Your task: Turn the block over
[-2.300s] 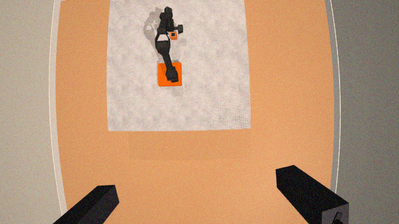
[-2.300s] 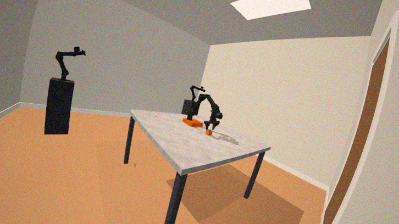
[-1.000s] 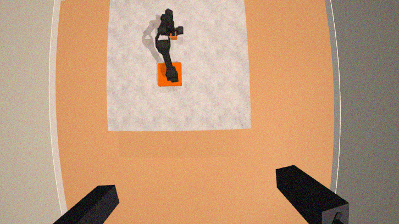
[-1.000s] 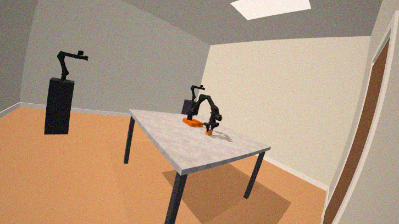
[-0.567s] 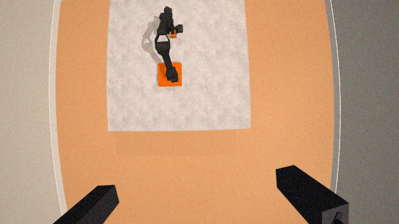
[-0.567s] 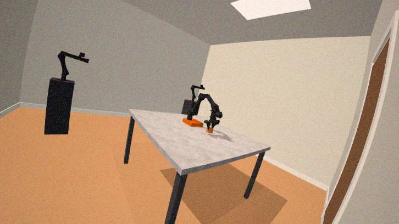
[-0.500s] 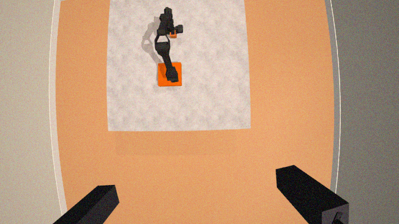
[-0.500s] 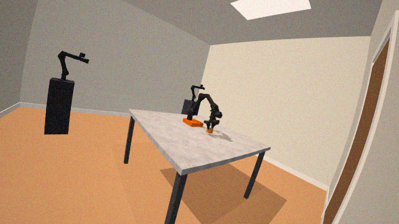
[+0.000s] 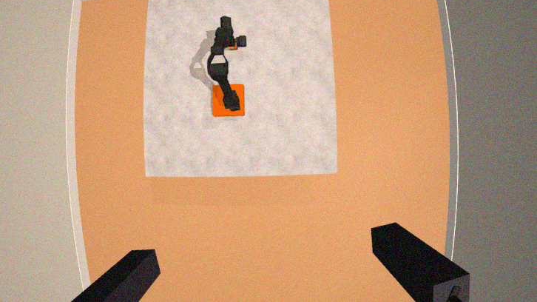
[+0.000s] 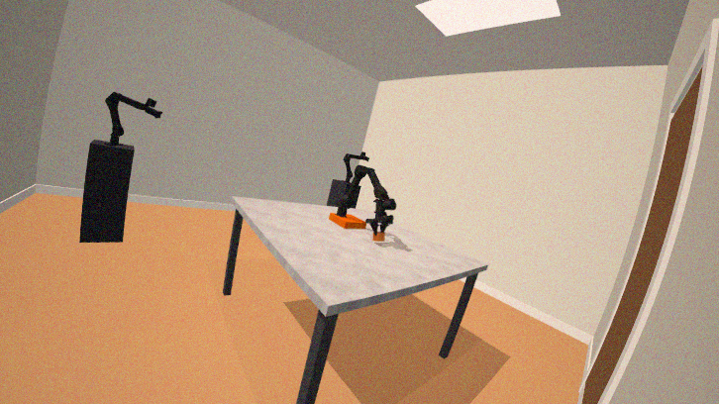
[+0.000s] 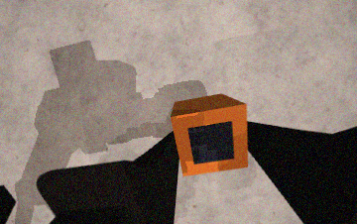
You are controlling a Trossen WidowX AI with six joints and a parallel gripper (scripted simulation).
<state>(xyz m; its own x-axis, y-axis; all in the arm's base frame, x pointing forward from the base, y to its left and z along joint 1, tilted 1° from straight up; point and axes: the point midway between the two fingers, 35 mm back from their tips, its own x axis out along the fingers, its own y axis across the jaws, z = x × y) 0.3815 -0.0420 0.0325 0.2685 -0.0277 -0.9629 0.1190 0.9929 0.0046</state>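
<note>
Right now the block is 1 cm above my gripper tip.
</note>
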